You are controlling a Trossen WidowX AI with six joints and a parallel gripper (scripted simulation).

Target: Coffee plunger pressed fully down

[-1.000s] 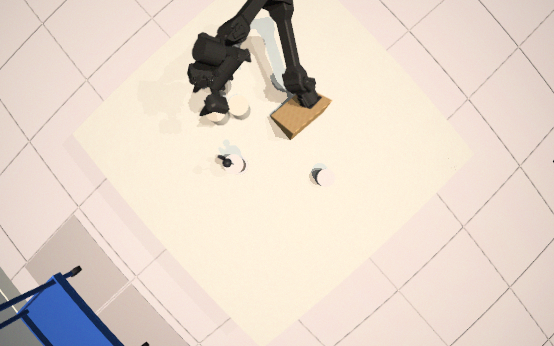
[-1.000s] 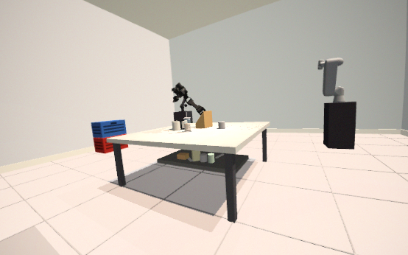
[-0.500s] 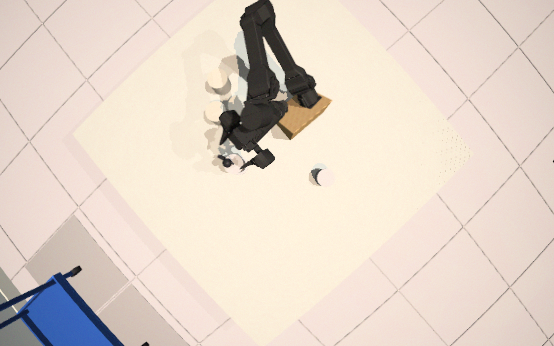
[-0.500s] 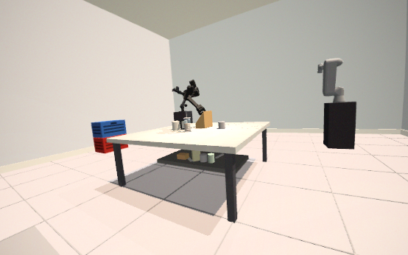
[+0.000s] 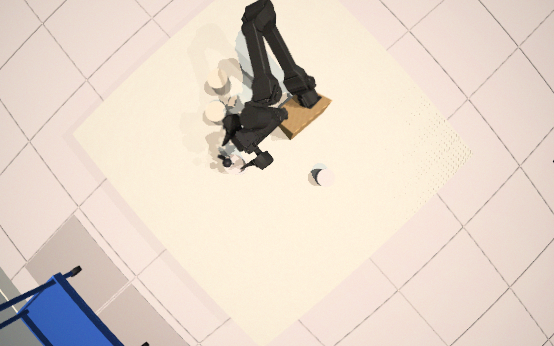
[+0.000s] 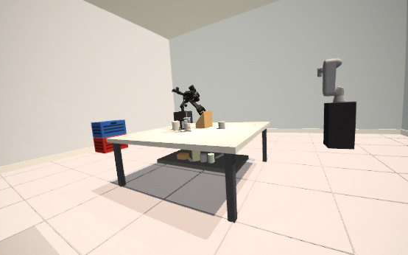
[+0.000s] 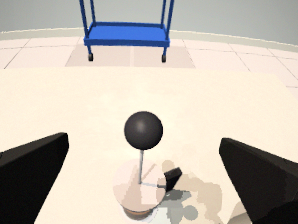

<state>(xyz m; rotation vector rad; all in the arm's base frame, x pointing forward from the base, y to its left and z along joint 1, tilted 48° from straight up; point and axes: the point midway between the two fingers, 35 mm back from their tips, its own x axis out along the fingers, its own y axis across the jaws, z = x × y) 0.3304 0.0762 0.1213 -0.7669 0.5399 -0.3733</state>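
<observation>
Right now my gripper tip is 30 mm short of the coffee press, 20 mm to the left of it and 160 mm above it.
</observation>
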